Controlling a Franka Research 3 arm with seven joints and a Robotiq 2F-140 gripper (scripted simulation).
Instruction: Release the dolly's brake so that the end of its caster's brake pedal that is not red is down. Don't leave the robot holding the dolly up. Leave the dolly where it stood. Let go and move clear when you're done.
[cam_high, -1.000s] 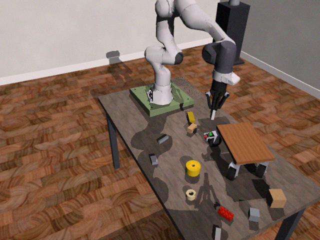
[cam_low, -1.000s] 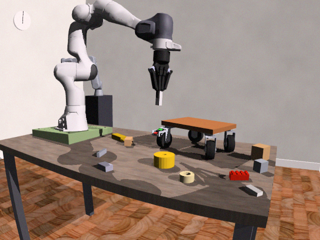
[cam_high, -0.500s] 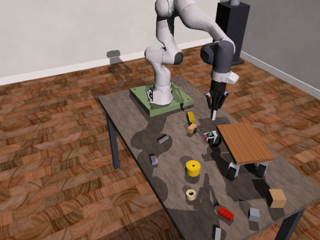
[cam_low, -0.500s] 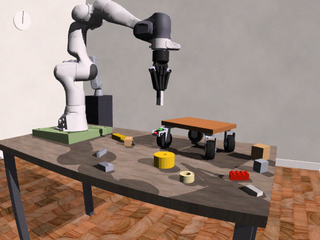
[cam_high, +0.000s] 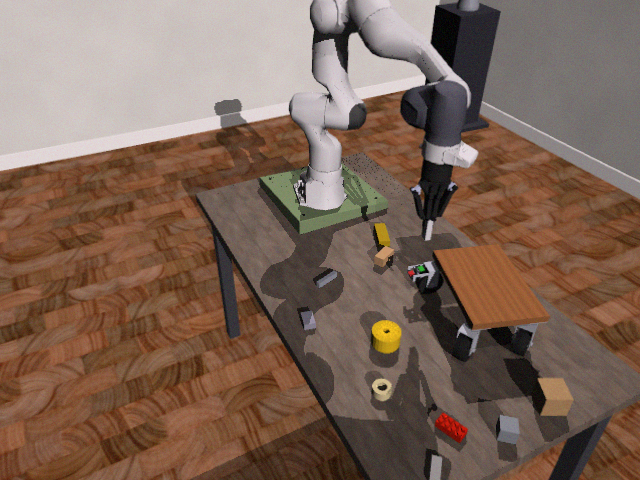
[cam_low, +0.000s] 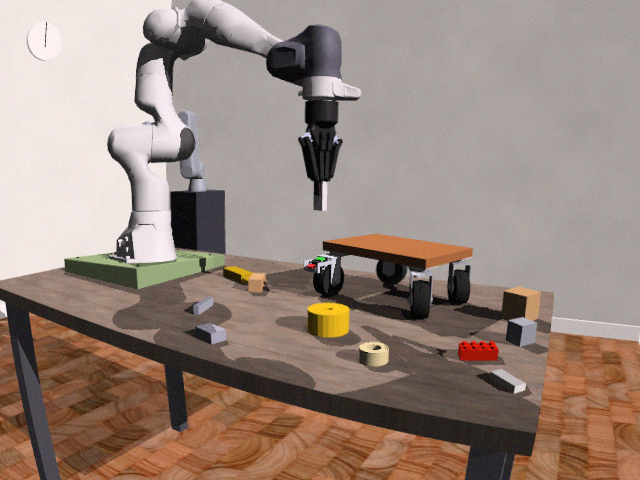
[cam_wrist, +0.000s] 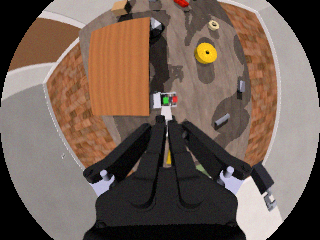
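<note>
Now: the brake pedal 10 mm to the right of my hand and 160 mm below it. The rest, counted from my hand: tan block (170 mm behind, 20 mm to the right, 220 mm below); yellow cylinder (140 mm ahead, 180 mm to the right, 220 mm below); yellow bar (280 mm behind, 30 mm to the left, 230 mm below).
</note>
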